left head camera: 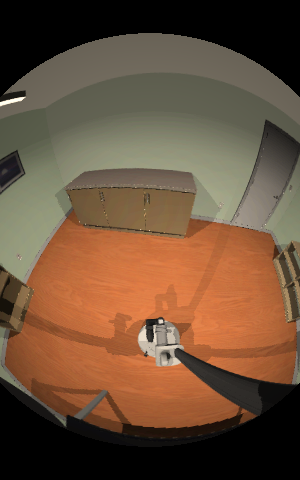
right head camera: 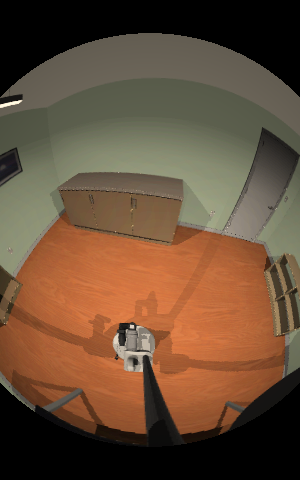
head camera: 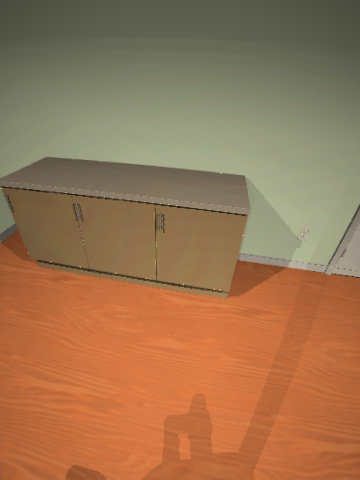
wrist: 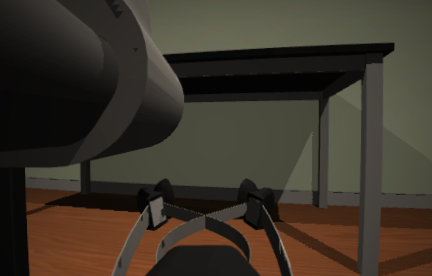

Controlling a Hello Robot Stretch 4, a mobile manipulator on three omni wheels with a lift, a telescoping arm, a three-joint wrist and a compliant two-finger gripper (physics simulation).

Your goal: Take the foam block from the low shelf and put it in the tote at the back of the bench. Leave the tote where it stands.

A grey door (right head camera: 264,187) is 248 cm from the lens. A cabinet (right head camera: 140,206): 160 cm from the lens. The marked spots on the cabinet and the grey door are 204 cm apart.
